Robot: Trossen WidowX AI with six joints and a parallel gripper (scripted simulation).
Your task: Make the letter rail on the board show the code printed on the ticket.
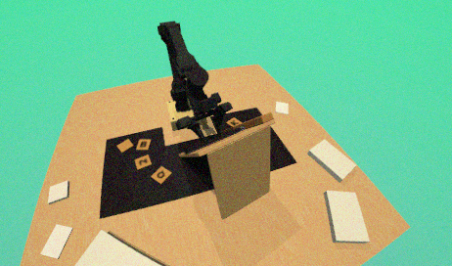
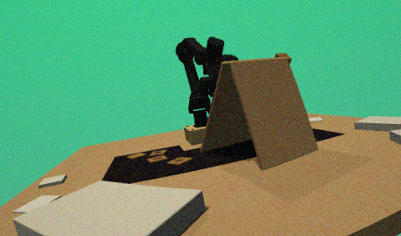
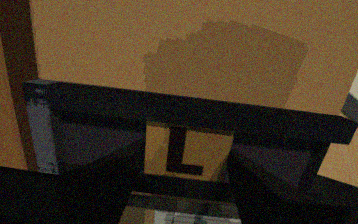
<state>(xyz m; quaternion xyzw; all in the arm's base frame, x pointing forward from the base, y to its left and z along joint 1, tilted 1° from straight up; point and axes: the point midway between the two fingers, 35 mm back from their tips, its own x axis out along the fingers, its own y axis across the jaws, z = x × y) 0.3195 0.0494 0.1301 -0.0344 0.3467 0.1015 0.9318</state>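
Right now my gripper tip is 5 cm past the white ticket, 3 cm to the left of it and 7 cm above it. The rest, counted from my gripper tip: black mat: 14 cm behind, 5 cm to the right, 16 cm below.
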